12 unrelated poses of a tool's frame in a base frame.
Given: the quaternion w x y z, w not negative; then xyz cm.
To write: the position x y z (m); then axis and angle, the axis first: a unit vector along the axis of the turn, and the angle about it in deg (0 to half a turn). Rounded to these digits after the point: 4 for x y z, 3 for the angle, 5 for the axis.
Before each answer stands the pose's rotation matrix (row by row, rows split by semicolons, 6 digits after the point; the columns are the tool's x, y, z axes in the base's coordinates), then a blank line. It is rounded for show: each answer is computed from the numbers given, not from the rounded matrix.
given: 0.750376 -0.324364 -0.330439 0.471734 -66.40 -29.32 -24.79
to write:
0.336554 -0.493591 -0.801935; 0.922322 0.344509 0.175031; 0.189880 -0.798549 0.571196

-0.6640 -0.2932 -0.2479 -0.49071 -0.49990 0.71366 82.754
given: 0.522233 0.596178 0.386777 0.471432 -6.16 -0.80 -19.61
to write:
0.256311 -0.031219 0.966090; 0.953570 -0.155353 -0.258010; 0.158139 0.987366 -0.010049

-0.0616 -0.0080 -0.1961 0.69908 0.45354 0.55280 117.036
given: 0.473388 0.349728 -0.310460 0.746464 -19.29 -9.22 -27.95
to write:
-0.307188 -0.923888 0.228183; 0.489581 -0.359037 -0.794609; 0.816055 -0.132380 0.562610

-0.1929 -0.0922 -0.2795 0.39703 -0.35245 0.84743 123.491
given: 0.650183 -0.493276 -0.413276 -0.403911 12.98 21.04 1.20
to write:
0.332118 0.932950 -0.138931; -0.117514 0.187070 0.975292; 0.935889 -0.307586 0.171764

0.1298 0.2104 0.0120 -0.64924 -0.54394 -0.53162 98.889
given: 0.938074 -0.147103 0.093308 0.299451 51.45 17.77 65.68
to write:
0.803245 -0.589267 0.086959; 0.534363 0.777379 0.331870; -0.263160 -0.220105 0.939309

0.5145 0.1777 0.6568 -0.42462 0.26934 0.86438 40.539
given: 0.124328 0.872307 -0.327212 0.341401 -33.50 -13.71 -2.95
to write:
0.552755 -0.655751 0.514250; -0.485968 -0.754950 -0.440326; 0.676977 -0.006517 -0.735976

-0.3350 -0.1371 -0.0295 0.87913 -0.32977 0.34407 165.716
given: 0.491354 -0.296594 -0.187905 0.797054 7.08 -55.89 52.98
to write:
-0.341207 -0.671808 -0.657459; 0.894734 -0.446526 -0.008076; -0.288147 -0.591006 0.753447

0.0708 -0.5589 0.5298 -0.34054 -0.21574 0.91514 121.141
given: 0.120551 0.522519 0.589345 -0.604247 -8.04 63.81 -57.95
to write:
-0.424883 0.761573 -0.489369; 0.470202 -0.276280 -0.838200; -0.773553 -0.586239 -0.240707

-0.0804 0.6381 -0.5795 0.52636 0.59367 -0.60869 166.152
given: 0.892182 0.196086 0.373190 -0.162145 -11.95 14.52 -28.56
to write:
0.668877 0.435680 0.602318; -0.142971 0.870519 -0.470910; -0.729495 0.228867 0.644559

-0.1195 0.1452 -0.2856 0.43413 0.82623 -0.35898 53.703
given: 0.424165 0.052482 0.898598 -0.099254 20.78 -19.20 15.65
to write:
-0.634659 0.178521 0.751890; 0.010120 0.974789 -0.222901; -0.772726 -0.133857 -0.620465

0.2078 -0.1920 0.1565 0.05795 0.99228 -0.10960 129.804
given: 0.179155 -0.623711 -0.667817 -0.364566 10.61 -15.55 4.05
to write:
-0.157776 0.963677 0.215482; 0.702422 -0.043848 0.710409; 0.694053 0.263445 -0.669990

0.1061 -0.1555 0.0405 -0.63397 -0.67880 -0.37056 159.359
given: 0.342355 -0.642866 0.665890 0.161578 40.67 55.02 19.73
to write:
0.060967 -0.966790 0.248195; -0.745522 0.121232 0.655363; -0.663687 -0.224990 -0.713371

0.4067 0.5502 0.1973 -0.68421 0.70872 0.17197 139.959
